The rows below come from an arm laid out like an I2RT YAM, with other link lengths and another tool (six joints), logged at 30 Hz.
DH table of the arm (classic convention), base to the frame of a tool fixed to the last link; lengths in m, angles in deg. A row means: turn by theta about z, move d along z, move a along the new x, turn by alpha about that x. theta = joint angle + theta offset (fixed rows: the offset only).
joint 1: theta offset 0  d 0.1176  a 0.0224  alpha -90
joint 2: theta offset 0  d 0  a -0.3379  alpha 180
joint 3: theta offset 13.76  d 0  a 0.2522  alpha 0
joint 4: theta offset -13.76  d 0.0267  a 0.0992  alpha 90
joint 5: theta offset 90  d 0.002  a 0  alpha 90
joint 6: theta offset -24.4  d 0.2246  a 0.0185  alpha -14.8
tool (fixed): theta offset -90  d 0.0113  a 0  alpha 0
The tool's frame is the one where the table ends.
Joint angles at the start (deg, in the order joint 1, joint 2, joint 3, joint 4, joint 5, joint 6):
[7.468, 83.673, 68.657, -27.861, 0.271, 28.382]
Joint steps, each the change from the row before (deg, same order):
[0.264, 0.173, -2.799, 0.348, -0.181, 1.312]
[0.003, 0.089, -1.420, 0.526, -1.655, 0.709]
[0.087, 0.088, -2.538, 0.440, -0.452, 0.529]
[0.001, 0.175, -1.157, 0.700, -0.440, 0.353]
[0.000, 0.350, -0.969, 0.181, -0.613, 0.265]
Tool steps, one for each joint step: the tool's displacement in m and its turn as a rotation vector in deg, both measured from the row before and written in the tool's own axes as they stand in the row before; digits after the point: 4 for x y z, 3 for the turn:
[-0.0219, -0.0013, 0.0147, 0.438, -2.645, 1.042]
[-0.0096, -0.0059, 0.0076, 1.685, -1.141, 0.299]
[-0.0190, -0.0001, 0.0126, 0.396, -2.230, 0.447]
[-0.0063, -0.0008, 0.0062, 0.448, -0.679, 0.271]
[-0.0082, -0.0012, 0.0071, 0.536, -1.203, 0.189]

